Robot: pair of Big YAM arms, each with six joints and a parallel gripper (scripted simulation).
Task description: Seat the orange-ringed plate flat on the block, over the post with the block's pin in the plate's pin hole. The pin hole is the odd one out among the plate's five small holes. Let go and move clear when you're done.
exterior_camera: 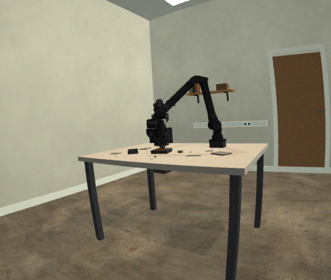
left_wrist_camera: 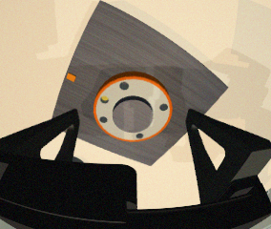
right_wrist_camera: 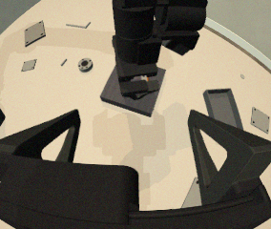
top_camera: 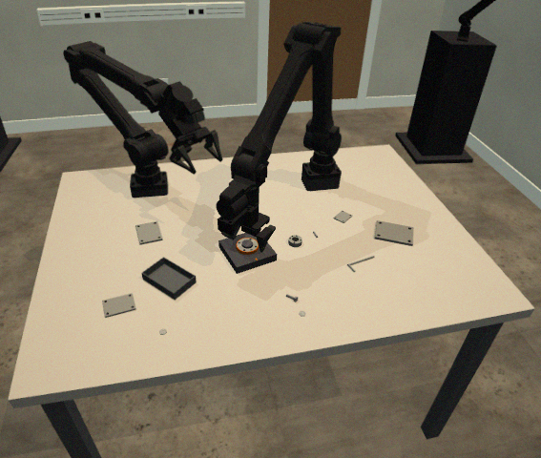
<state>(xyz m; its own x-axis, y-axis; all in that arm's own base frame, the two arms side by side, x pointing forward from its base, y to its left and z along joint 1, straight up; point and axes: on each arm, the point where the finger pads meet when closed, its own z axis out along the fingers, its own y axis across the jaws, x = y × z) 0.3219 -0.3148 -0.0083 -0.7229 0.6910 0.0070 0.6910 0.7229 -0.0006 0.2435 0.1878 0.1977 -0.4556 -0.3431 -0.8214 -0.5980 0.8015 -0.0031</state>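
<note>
Now: the dark block 3 cm ahead of my left hand, 2 cm below it and 1 cm to the left of it. Round my left hand: dark tray: 22 cm to the right, 10 cm ahead, 3 cm below; then bolt: 19 cm ahead, 10 cm to the left, 3 cm below.
</note>
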